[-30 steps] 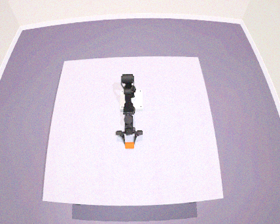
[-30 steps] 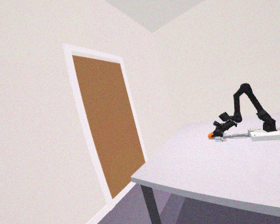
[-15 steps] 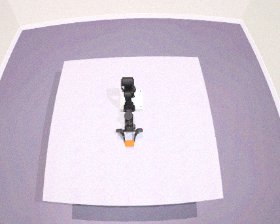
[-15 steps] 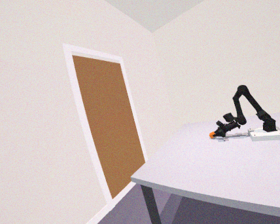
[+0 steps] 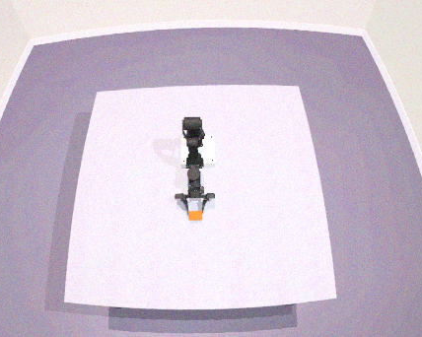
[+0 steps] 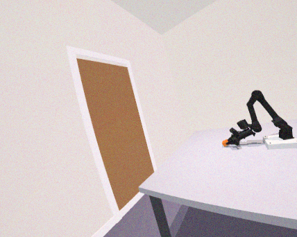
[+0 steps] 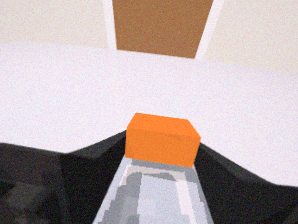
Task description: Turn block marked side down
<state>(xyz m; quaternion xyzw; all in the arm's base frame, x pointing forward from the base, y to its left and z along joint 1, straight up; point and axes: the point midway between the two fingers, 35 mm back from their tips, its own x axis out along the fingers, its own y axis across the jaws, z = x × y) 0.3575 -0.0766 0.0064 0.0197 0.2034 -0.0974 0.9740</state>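
Now: the orange block 10 mm below my gripper tip.
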